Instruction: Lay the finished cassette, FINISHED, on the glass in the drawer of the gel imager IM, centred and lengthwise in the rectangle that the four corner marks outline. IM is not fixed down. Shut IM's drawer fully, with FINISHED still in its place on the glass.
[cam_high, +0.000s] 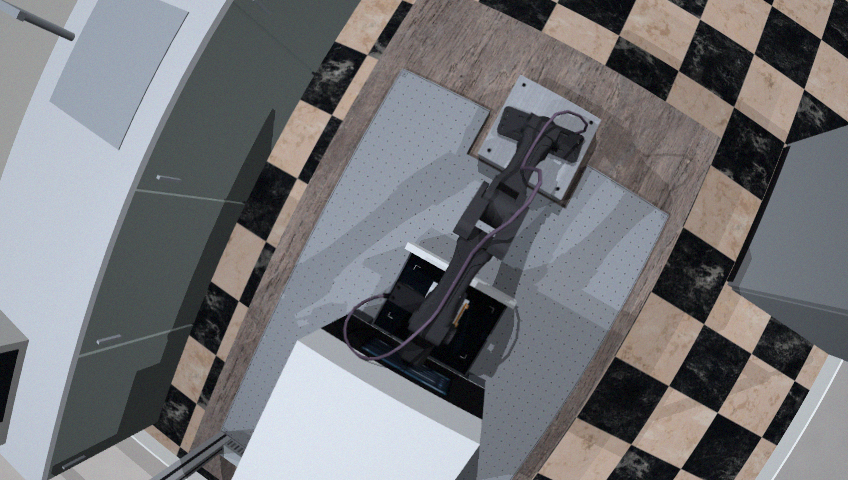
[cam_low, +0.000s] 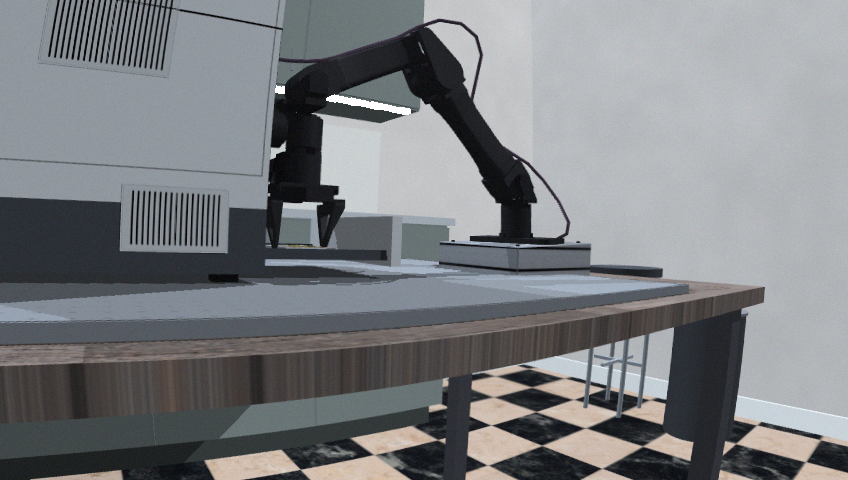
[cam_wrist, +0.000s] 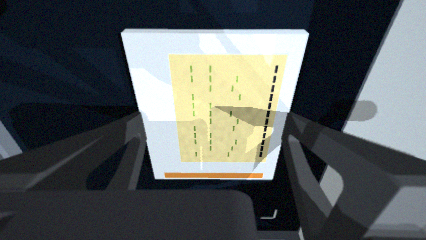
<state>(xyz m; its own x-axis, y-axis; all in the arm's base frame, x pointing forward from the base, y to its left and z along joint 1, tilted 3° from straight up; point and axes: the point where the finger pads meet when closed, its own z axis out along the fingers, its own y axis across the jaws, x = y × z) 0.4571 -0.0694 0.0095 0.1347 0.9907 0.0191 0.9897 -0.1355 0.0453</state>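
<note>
Now: hand right at the cassette FINISHED. Also, from my hand: imager drawer: 30 mm ahead, 10 mm above.
</note>
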